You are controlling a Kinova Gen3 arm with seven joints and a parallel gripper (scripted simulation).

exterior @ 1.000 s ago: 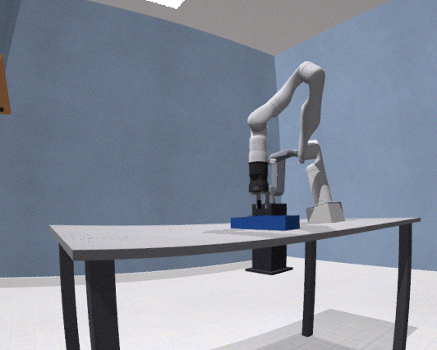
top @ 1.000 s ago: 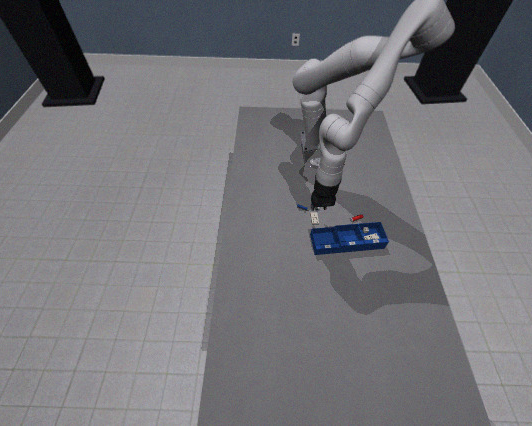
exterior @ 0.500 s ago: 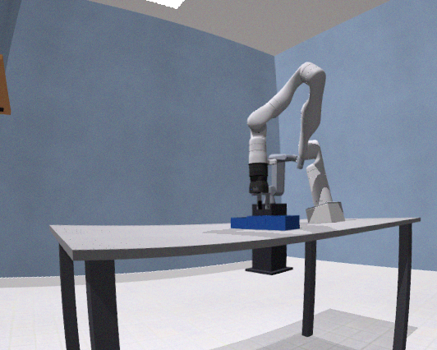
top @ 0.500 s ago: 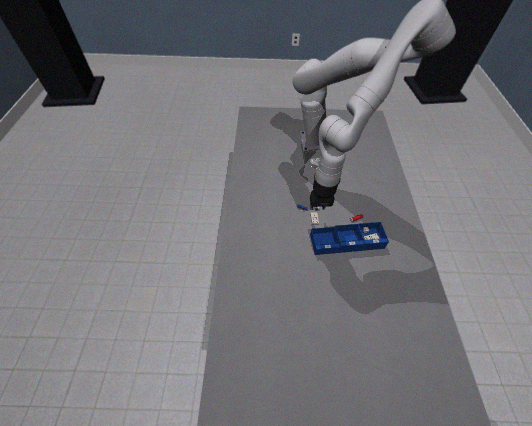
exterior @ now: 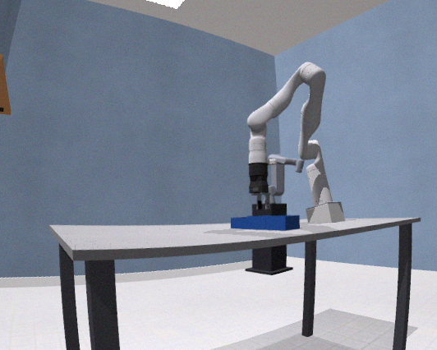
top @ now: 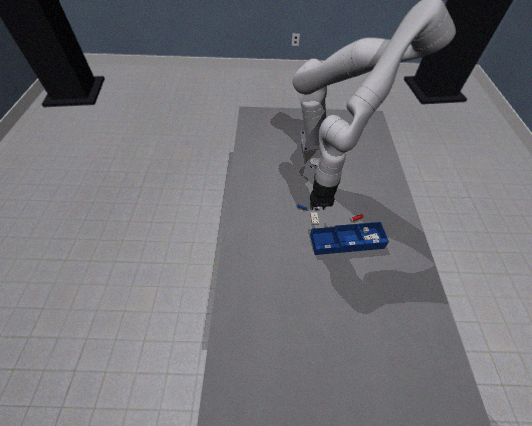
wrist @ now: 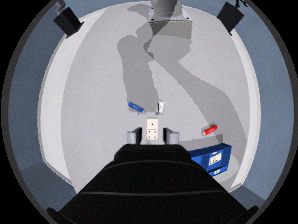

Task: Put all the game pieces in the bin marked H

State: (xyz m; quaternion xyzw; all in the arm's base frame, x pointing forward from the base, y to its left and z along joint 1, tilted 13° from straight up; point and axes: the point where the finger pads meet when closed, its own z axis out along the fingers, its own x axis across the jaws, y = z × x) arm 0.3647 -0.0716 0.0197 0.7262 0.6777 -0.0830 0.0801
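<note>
My hand is 50 mm past the grey-white piece, 20 mm to the right of it and 80 mm above it. Round my hand: blue piece 50 mm behind, 40 mm to the right, 80 mm below; red cylinder 20 mm ahead, 160 mm to the left, 80 mm below; blue three-compartment bin 110 mm ahead, 100 mm to the left, 60 mm below.
</note>
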